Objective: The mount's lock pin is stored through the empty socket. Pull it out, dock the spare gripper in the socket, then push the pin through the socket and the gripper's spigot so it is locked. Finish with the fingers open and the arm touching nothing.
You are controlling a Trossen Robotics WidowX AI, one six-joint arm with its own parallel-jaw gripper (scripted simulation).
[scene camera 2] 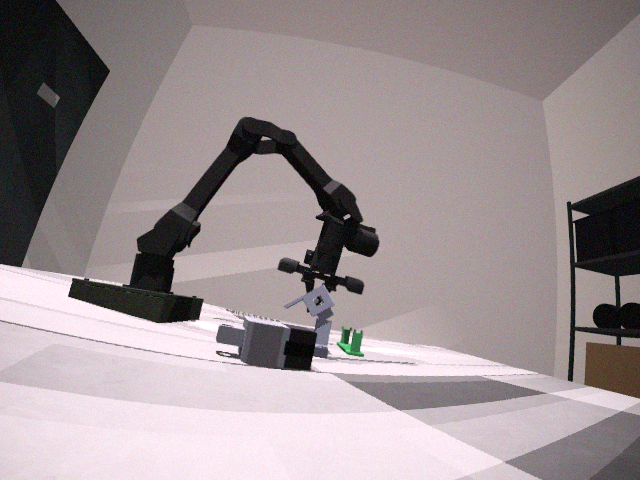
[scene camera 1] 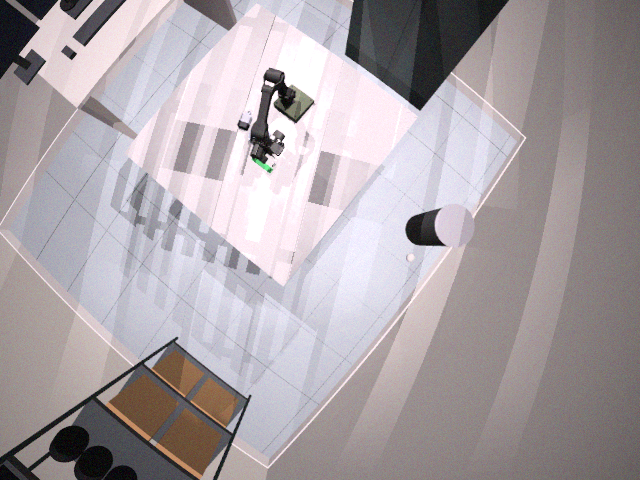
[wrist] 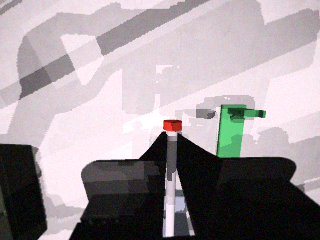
Labels:
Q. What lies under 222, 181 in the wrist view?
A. The gripper.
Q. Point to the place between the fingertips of the gripper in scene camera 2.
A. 309, 312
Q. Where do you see a spare gripper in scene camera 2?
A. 262, 342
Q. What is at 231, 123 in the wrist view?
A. A green stand.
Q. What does the gripper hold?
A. A lock pin.

